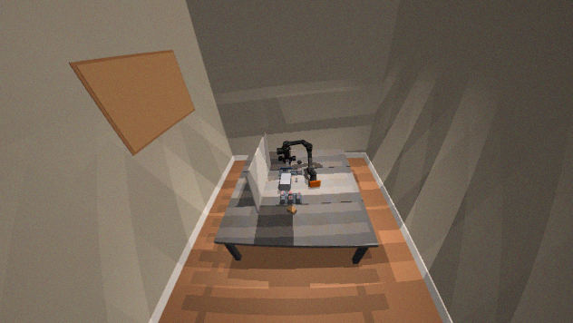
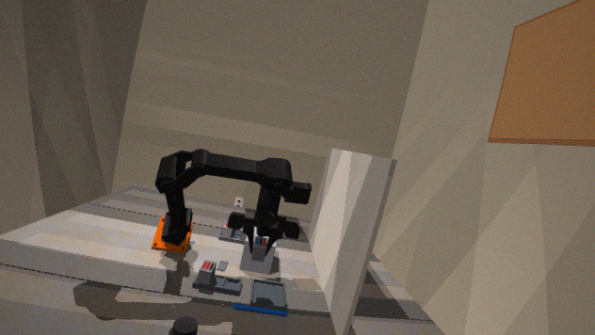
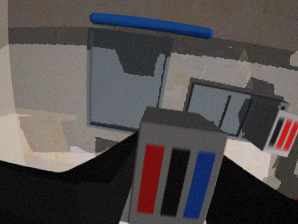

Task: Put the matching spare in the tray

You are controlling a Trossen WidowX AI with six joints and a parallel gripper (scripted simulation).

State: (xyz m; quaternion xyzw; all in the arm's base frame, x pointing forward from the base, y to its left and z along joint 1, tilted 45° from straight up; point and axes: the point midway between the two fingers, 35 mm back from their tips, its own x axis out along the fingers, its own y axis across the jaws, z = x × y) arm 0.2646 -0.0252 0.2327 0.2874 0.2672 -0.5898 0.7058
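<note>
Right now the grey tray is 12 cm below my gripper tip and 5 cm ahead of it. The rest, counted from my gripper tip: tan block (52 cm to the left, 10 cm below, 7 cm behind); then tall white panel (24 cm ahead, 20 cm to the left, 11 cm above); then mounted unit (21 cm to the left, 7 cm below, 1 cm ahead).
</note>
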